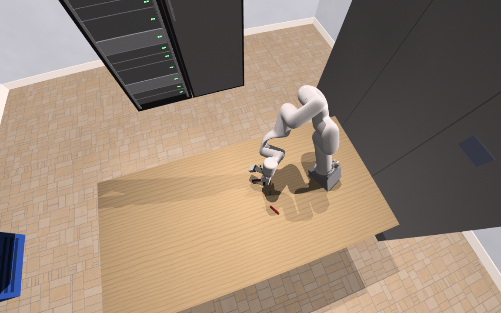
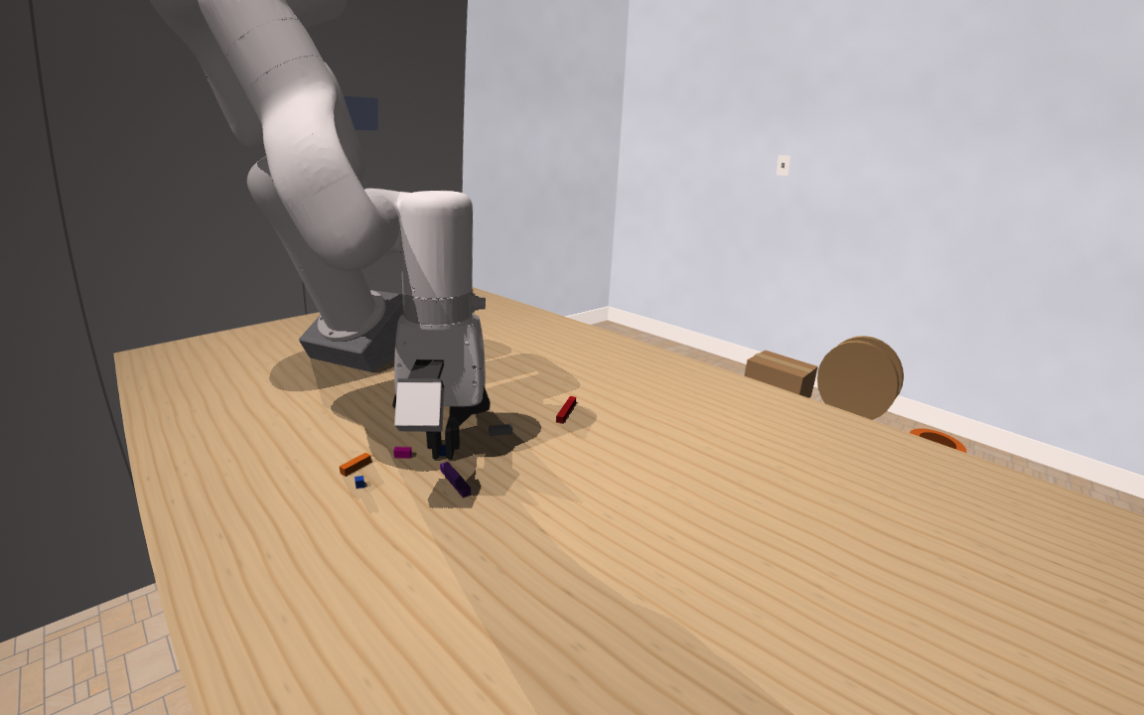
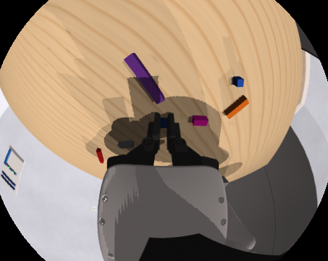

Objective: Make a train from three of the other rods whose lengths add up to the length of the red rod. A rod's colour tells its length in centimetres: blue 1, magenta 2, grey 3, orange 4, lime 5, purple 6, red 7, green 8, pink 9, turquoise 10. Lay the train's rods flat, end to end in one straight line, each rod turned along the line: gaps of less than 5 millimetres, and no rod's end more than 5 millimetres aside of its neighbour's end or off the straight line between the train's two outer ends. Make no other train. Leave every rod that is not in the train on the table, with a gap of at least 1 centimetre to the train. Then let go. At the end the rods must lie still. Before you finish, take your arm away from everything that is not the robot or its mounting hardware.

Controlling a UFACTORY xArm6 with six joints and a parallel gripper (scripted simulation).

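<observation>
My gripper is now 40 mm to the left of the magenta rod, 20 mm past it and 20 mm above it. The rest, counted from my hand: purple rod (60 mm ahead, 20 mm to the right, 20 mm below); orange rod (100 mm to the right, 30 mm behind, 20 mm below); grey rod (90 mm to the left, 20 mm below, 10 mm behind).
</observation>
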